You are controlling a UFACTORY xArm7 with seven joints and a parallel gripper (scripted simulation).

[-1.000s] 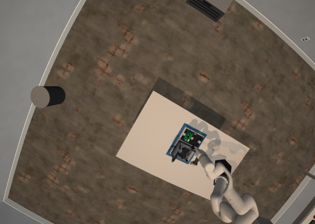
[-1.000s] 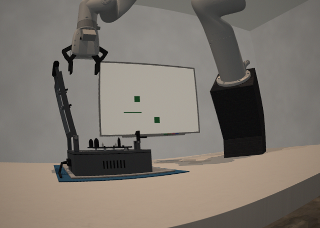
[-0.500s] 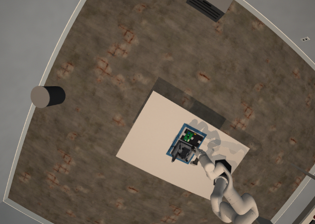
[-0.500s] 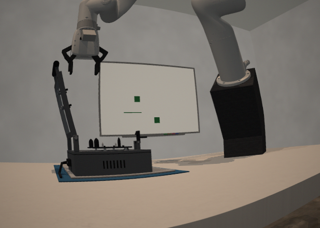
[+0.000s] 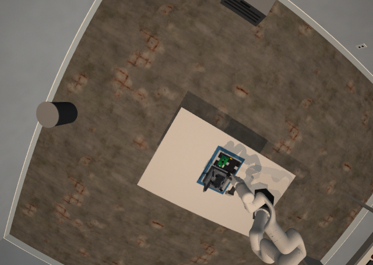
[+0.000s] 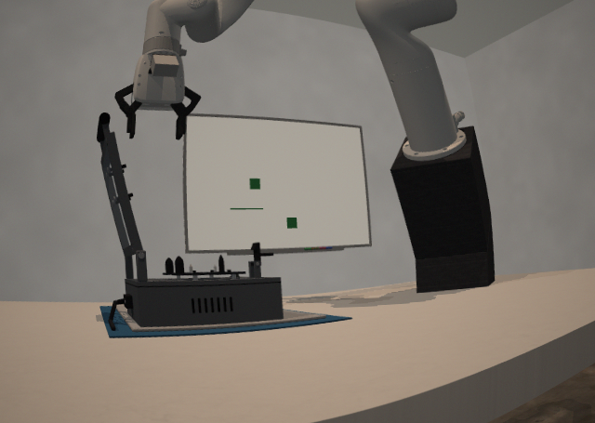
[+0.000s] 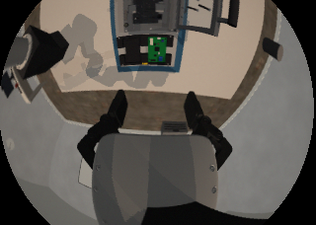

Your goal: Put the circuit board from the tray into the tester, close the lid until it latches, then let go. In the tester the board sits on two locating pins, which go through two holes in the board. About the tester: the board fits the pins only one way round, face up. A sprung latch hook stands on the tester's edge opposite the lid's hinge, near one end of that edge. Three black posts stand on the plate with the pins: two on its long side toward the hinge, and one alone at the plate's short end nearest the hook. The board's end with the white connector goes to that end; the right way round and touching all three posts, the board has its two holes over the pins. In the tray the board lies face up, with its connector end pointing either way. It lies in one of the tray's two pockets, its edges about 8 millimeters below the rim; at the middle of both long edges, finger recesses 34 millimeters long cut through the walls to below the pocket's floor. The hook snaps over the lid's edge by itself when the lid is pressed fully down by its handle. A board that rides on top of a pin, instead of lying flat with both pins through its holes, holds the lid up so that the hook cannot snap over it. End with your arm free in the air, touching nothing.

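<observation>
My hand is 300 mm above the green circuit board. Also, from my hand: lid 80 mm ahead, 170 mm to the left, 130 mm below; latch hook 110 mm behind, 220 mm to the left, 230 mm below.
</observation>
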